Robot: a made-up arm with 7 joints.
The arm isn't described. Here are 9 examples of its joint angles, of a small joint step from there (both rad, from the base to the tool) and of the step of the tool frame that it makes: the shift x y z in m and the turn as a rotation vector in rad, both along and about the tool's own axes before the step.
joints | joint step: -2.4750 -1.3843 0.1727 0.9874 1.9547 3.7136 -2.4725 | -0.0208 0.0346 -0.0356 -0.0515 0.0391 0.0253 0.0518
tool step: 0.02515 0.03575 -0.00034 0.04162 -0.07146 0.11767
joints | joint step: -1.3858 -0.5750 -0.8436 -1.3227 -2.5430 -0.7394 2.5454 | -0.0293 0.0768 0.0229 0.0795 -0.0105 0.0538 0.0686
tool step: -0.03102 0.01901 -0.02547 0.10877 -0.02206 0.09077
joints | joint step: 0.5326 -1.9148 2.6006 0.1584 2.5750 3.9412 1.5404 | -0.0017 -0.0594 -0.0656 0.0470 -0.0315 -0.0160 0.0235
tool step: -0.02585 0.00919 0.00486 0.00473 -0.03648 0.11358
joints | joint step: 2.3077 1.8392 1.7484 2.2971 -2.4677 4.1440 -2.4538 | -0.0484 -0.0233 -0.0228 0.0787 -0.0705 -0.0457 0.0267
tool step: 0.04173 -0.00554 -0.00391 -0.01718 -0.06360 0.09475
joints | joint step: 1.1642 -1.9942 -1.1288 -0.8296 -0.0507 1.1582 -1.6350 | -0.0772 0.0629 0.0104 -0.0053 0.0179 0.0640 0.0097
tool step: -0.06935 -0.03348 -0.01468 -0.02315 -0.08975 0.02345
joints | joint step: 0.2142 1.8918 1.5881 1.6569 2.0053 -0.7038 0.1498 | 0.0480 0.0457 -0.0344 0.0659 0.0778 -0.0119 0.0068
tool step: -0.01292 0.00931 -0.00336 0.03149 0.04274 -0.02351
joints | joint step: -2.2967 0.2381 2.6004 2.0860 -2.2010 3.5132 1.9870 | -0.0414 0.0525 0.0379 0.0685 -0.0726 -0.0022 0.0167
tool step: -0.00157 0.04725 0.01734 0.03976 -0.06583 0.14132
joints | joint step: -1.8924 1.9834 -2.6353 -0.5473 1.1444 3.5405 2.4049 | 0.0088 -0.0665 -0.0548 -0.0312 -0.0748 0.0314 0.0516
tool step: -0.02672 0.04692 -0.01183 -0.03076 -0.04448 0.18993
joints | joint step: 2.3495 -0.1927 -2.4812 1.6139 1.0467 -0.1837 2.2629 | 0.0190 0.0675 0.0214 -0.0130 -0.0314 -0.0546 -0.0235
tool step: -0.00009 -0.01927 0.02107 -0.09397 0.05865 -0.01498
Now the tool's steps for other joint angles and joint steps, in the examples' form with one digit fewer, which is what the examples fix.
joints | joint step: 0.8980 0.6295 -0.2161 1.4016 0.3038 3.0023 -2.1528 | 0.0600 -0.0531 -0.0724 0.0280 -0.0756 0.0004 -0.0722
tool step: -0.0050 -0.0364 -0.0198 0.0329 0.0878 -0.1279
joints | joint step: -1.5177 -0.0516 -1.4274 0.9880 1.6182 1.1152 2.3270 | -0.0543 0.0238 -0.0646 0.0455 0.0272 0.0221 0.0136
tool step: -0.0285 -0.0572 -0.0478 0.1281 -0.0657 0.0157
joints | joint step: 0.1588 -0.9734 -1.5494 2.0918 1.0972 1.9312 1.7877 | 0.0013 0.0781 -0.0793 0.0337 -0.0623 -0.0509 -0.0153
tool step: 0.0284 -0.0357 0.0129 -0.0309 0.0632 0.0131
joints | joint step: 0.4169 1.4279 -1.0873 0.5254 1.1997 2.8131 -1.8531 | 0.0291 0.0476 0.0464 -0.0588 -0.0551 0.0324 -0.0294
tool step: 0.0034 0.0128 0.0293 -0.0738 -0.0241 0.0156
